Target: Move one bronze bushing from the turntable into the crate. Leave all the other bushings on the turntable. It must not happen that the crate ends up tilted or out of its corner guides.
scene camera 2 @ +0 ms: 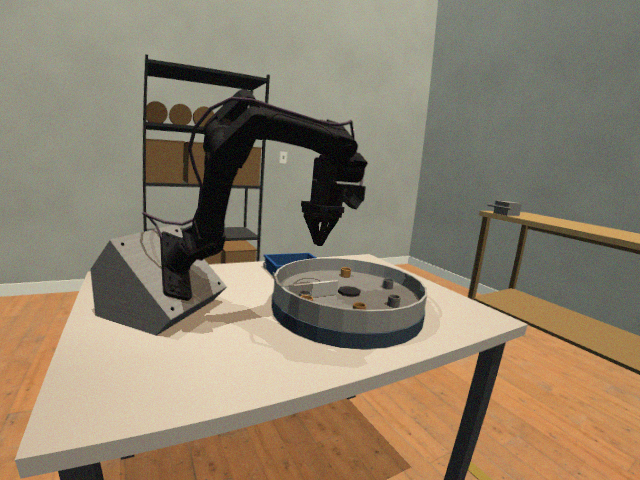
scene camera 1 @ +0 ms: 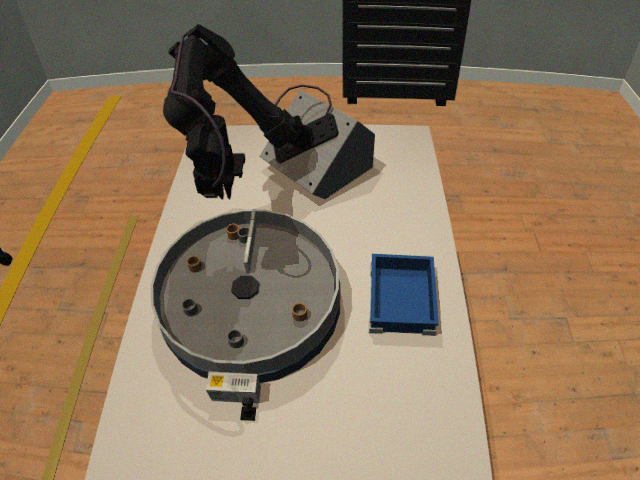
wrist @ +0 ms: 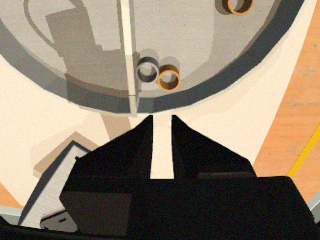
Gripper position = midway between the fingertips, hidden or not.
In view: the gripper (scene camera 2: 318, 245) and a blue crate (scene camera 1: 405, 284).
The gripper shows as well in the wrist view (wrist: 162, 122). The wrist view misses the blue crate: it is out of frame.
